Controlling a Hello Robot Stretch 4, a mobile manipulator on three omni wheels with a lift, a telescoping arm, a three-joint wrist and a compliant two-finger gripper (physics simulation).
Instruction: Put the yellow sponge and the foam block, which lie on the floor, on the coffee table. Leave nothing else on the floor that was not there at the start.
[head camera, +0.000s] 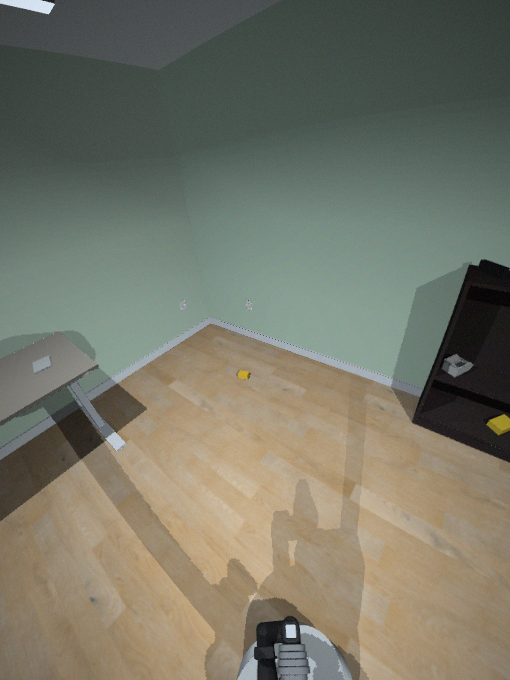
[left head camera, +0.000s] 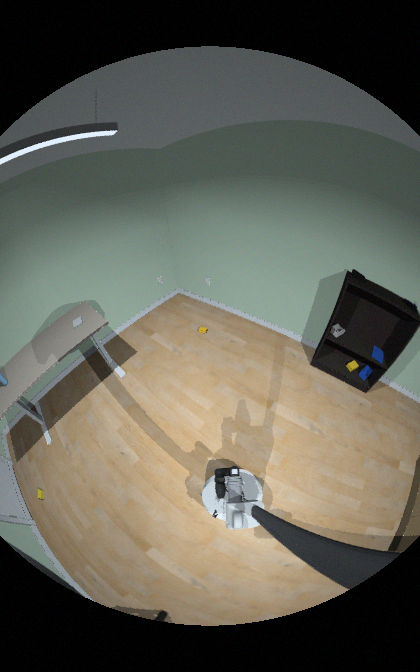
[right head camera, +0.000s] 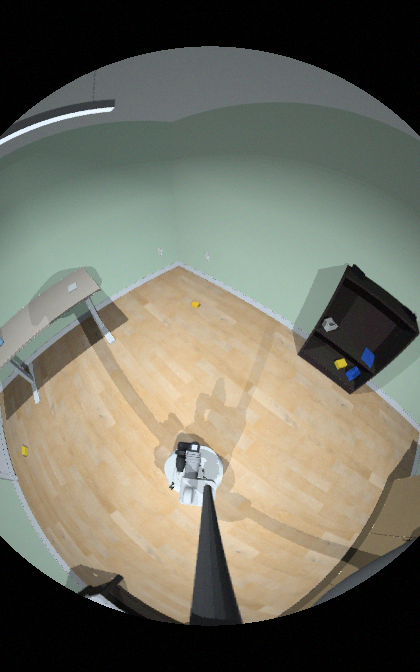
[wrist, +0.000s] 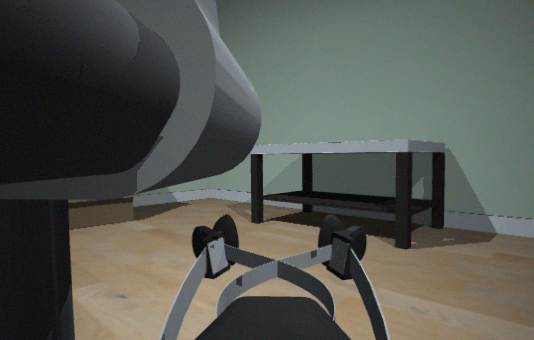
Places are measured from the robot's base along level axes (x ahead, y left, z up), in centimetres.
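Where they show: gripper, fingertip midpoint: (left head camera: 222, 517) (right head camera: 178, 490) (wrist: 278, 234).
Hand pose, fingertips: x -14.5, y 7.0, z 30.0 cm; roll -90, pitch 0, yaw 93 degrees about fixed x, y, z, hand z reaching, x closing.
After its pixels a point has its place.
A small orange-yellow block (head camera: 243, 374) @(x 180.0, y 25.2, z 1.8 cm) (left head camera: 202, 330) @(x 179.1, y 25.0, z 0.8 cm) (right head camera: 195, 304) @(x 179.4, y 24.1, z 1.5 cm) lies on the floor near the far room corner. A second yellow block (left head camera: 40, 494) @(x -49.5, y 183.2, z 1.3 cm) (right head camera: 24, 451) @(x -49.8, y 183.1, z 1.0 cm) lies on the floor at the far left, past the desk. I cannot tell which is the sponge and which the foam block. The coffee table (wrist: 330, 148) @(x -152.1, y 22.8, z 39.4 cm), with a pale top, dark legs and a lower shelf, stands by the wall in the wrist view. My gripper (wrist: 278, 234) @(x -14.5, y 7.0, z 30.0 cm) is open, its fingertips wide apart with floor showing between them, well short of the coffee table.
A desk (head camera: 32, 387) @(x 103.5, y 133.9, z 69.3 cm) (left head camera: 55, 345) @(x 92.2, y 152.4, z 69.3 cm) (right head camera: 47, 310) @(x 89.8, y 153.6, z 69.3 cm) with metal legs stands at the left. A dark bookshelf (head camera: 451, 329) @(x 118.5, y -97.9, z 76.1 cm) (left head camera: 334, 316) @(x 118.3, y -98.4, z 66.7 cm) (right head camera: 322, 310) at the right holds yellow, blue and grey things. A brown, boxy piece (right head camera: 400, 510) (wrist: 102, 213) @(x -170.8, y -104.8, z 3.9 cm) stands at the right edge of the right head view.
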